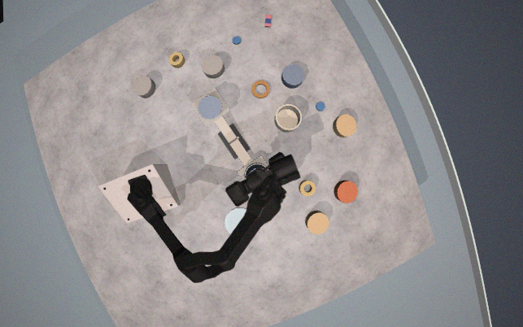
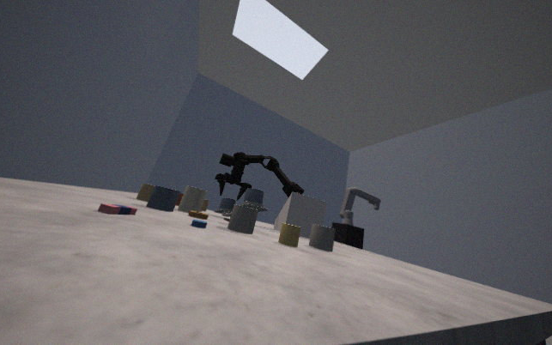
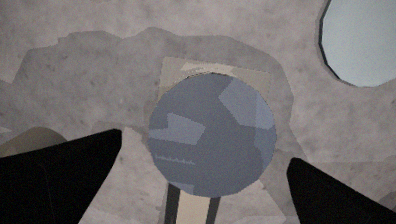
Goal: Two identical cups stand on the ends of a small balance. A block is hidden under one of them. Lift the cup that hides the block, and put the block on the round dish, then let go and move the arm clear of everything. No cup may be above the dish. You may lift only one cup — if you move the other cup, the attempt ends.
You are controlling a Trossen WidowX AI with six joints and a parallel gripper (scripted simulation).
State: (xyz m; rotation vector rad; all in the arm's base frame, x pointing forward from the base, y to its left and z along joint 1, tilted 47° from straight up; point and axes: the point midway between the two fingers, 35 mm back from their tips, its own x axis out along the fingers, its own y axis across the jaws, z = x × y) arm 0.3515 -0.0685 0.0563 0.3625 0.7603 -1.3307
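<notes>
Now: gripper tip 6 cm above the green block. The rest, counted from my gripper tip: pale blue round dish: 10 cm behind, 12 cm to the right, 10 cm below; balance beam: 4 cm behind, 13 cm to the left, 6 cm below; beige cup: 14 cm ahead, 15 cm to the left, 6 cm below.
</notes>
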